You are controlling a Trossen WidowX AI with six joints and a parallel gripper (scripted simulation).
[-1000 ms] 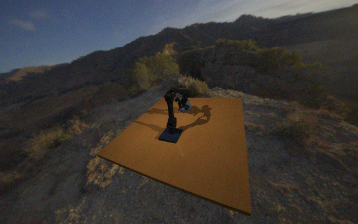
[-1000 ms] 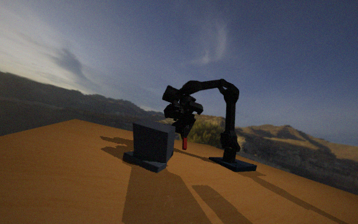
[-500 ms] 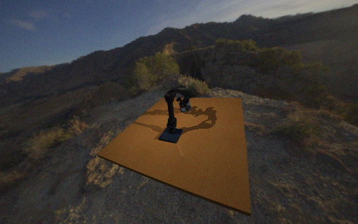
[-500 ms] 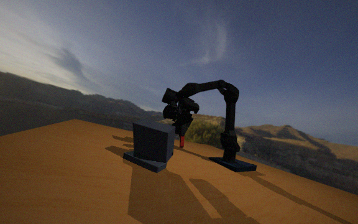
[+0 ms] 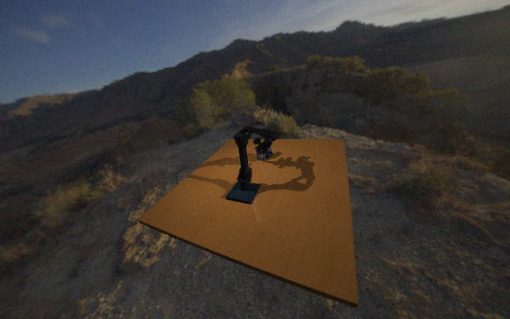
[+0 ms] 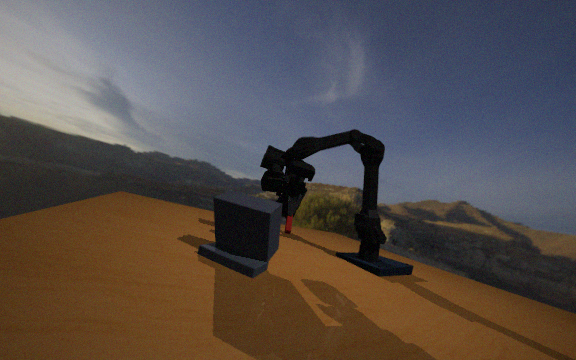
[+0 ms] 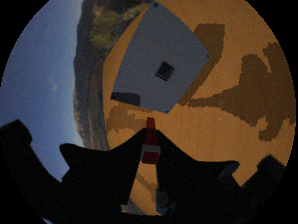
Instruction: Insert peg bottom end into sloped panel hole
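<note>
Right now the sloped panel is 9 cm ahead of my gripper tip and 3 cm below it. From my gripper tip the other things lie so: flat dark foot (11 cm ahead, 10 cm below, 2 cm to the left); red peg (1 cm to the right, 1 cm behind, 1 cm above).
</note>
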